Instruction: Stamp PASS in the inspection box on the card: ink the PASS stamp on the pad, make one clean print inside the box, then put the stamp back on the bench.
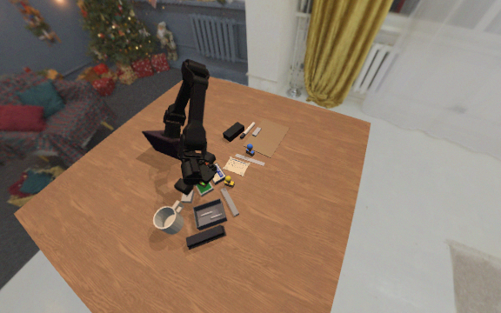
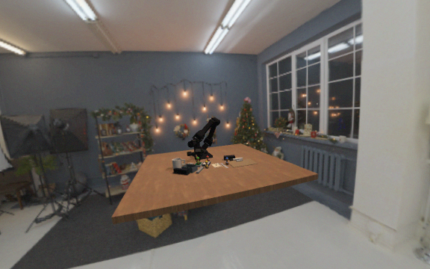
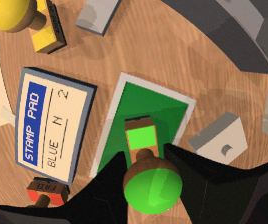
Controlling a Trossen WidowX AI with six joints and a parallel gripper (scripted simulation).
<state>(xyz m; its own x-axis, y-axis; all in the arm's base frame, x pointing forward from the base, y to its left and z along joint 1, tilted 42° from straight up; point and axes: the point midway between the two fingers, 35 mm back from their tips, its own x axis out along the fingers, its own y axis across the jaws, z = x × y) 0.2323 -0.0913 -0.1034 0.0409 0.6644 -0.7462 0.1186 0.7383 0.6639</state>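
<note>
My gripper tip is right at the green-knobbed PASS stamp. Round my gripper tip: red stamp: 11 cm to the left, 3 cm behind, 2 cm below; green ink pad: 3 cm below; stamp pad box: 7 cm to the left, 3 cm ahead, 2 cm below.
</note>
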